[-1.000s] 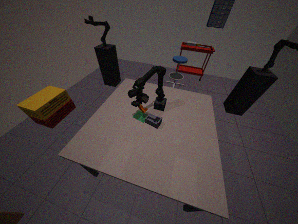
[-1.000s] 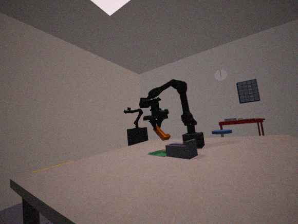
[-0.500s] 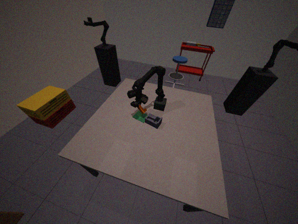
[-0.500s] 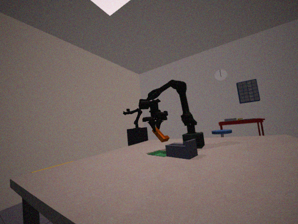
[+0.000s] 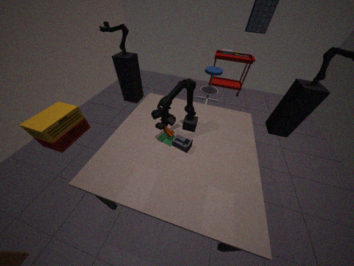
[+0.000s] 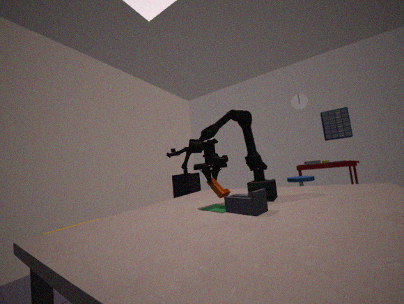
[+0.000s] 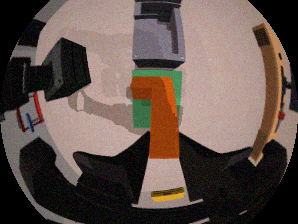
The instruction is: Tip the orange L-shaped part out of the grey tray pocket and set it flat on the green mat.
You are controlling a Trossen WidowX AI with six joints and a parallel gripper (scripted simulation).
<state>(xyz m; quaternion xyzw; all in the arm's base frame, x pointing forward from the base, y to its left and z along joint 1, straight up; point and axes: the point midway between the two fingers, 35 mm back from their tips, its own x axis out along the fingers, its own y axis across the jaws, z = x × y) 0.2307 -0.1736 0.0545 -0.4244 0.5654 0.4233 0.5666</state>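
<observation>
My gripper tip is now 2 cm to the right of the green mat and 13 cm above it. From my gripper tip the other things lie so: orange L-shaped part (1 cm behind, 3 cm to the left, 3 cm below).
</observation>
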